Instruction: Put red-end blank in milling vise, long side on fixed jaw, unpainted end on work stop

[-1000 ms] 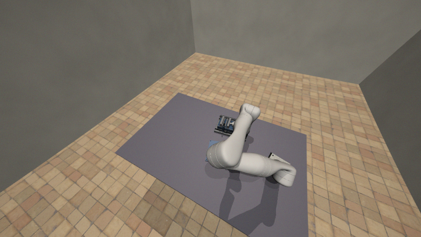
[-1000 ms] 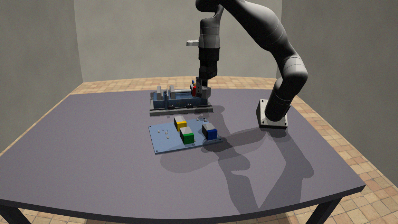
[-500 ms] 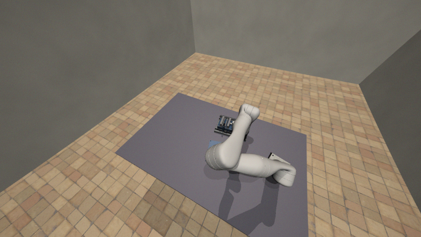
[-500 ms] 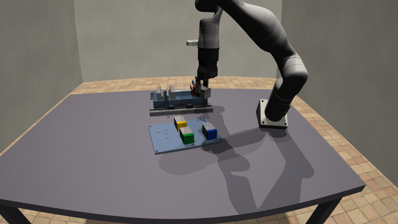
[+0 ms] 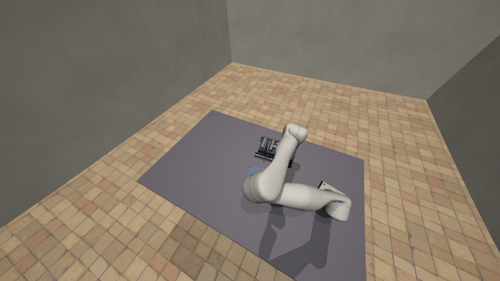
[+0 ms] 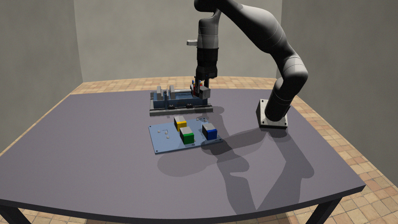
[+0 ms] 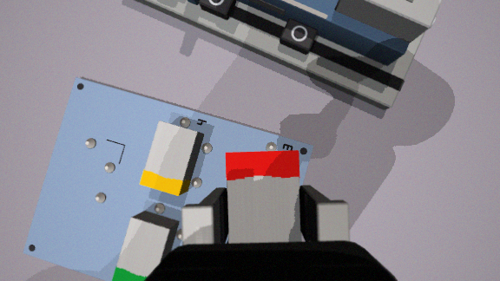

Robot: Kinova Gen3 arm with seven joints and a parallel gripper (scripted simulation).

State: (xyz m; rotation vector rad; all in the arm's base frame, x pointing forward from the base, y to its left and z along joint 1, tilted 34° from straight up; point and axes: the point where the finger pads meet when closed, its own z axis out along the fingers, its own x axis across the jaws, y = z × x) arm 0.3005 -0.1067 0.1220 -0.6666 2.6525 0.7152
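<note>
My gripper is now 2 cm above the red-ended blank. The rest, counted from my hand: blue-ended blank (15 cm below, 9 cm to the left, 2 cm behind); then green-ended blank (15 cm below, 11 cm to the left, 7 cm ahead); then yellow-ended blank (15 cm below, 9 cm ahead, 2 cm to the left).
</note>
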